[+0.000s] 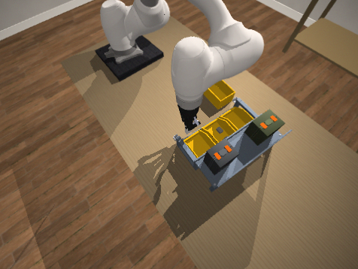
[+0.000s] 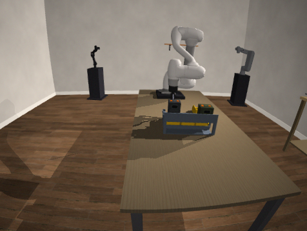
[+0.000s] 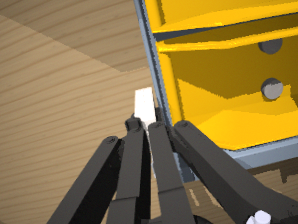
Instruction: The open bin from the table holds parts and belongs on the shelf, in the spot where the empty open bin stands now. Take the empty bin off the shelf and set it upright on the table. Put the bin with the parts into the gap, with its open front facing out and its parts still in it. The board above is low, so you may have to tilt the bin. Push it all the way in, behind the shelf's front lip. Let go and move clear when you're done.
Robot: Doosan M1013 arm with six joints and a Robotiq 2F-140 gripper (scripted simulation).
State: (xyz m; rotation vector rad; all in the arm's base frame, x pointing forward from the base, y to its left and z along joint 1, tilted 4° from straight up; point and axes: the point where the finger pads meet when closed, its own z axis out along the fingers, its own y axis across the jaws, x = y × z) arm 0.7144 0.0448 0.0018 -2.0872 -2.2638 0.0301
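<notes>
Now: the shelf lip 110 mm to the left of my hand and 60 mm below it. From my hand the other things lie so: dark grey box (200 mm ahead, 10 mm to the left, 90 mm above); green box (190 mm ahead, 240 mm to the left, 80 mm above).
</notes>
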